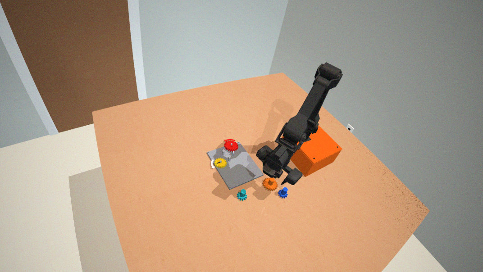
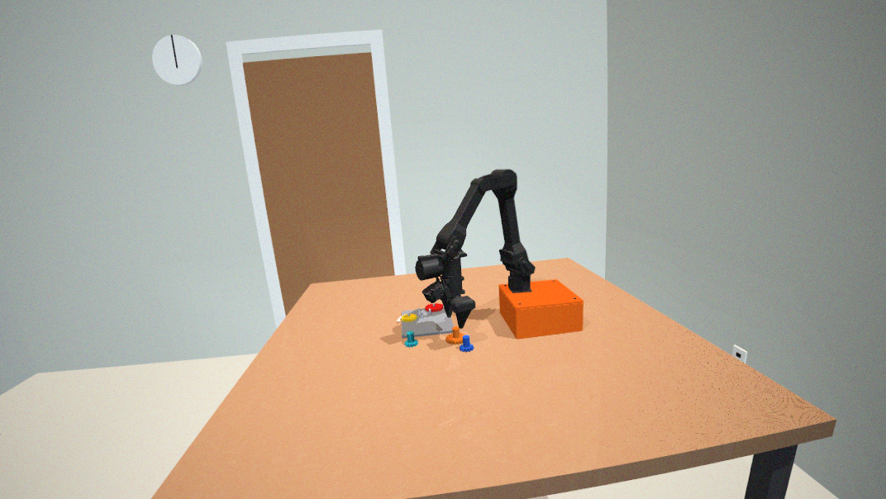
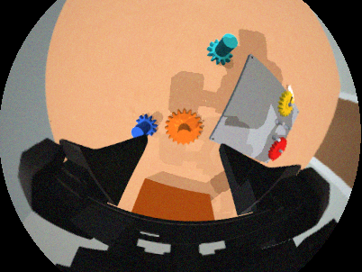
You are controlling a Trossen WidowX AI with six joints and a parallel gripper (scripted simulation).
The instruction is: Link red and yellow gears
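Now: gripper tip 4 cm above the orange gear. Also, from my gripper tip: blue gear 6 cm to the left, 4 cm below, 3 cm behind; yellow gear 17 cm to the right, 15 cm ahead, 4 cm below; teal gear 14 cm ahead, 4 cm below.
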